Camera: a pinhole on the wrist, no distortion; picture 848 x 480 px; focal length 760.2 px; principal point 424.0 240.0 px. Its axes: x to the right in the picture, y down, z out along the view. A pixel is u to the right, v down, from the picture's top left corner.
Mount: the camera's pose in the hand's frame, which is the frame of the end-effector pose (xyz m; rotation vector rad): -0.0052 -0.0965 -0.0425 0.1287 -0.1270 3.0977
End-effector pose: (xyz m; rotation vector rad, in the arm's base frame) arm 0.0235 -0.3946 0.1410 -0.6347 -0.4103 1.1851
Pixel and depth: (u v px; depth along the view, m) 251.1 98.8 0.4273
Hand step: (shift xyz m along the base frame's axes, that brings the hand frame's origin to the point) -0.1462 0.1999 0.3211
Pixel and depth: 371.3 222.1 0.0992
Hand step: 0.0436 -0.0016 0.1087
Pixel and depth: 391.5 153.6 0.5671
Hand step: -0.2368 0.1704 0.4476
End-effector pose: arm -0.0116 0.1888 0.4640 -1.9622 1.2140 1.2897
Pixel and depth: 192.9 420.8 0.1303
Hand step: 0.0914 0.1125 -0.0834
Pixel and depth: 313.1 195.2 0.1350
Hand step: 0.0501 0.1082 -0.0688
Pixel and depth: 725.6 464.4 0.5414
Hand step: -0.0030 0.6037 -0.0717
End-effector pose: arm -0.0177 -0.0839 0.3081 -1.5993 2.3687 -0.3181
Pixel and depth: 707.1 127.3 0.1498
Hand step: 0.1290 0.0093 -0.0739
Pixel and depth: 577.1 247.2 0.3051
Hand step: 0.2113 -0.0151 -0.2059
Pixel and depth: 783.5 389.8 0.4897
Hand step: 0.4214 0.0880 -0.3364
